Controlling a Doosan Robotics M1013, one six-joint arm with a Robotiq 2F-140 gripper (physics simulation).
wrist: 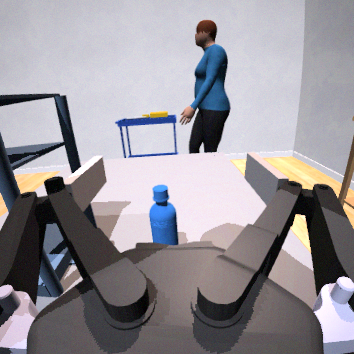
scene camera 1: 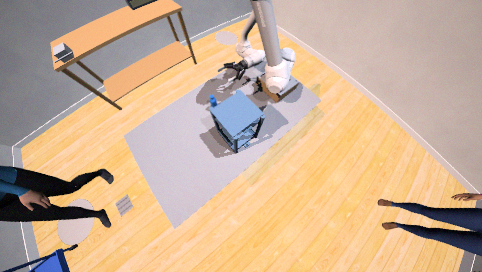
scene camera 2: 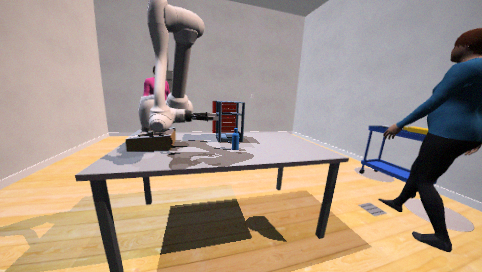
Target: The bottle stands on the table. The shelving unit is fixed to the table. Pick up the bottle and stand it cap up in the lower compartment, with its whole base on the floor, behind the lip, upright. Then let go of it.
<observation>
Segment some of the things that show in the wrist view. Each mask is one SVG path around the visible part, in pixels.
My gripper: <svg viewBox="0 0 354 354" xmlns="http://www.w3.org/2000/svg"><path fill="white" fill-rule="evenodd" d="M354 229L331 186L325 183L314 183L312 189L302 188L301 183L295 180L288 180L289 178L255 152L246 152L244 179L266 206L253 224L247 223L227 249L212 246L211 240L190 241L176 245L158 242L136 242L134 248L119 252L99 227L94 228L83 213L106 182L102 156L94 156L65 180L63 180L62 176L46 178L43 183L47 195L37 197L35 191L25 191L19 194L1 226L0 354L354 354ZM56 221L82 280L38 312L35 303L46 222ZM295 214L305 215L316 299L312 309L304 301L267 277L290 226L293 224Z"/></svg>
A blue bottle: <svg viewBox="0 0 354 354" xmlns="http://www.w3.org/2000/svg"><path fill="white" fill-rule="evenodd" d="M155 185L152 187L152 199L155 203L149 209L152 241L176 245L178 244L176 210L167 201L169 199L167 186Z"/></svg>
</observation>
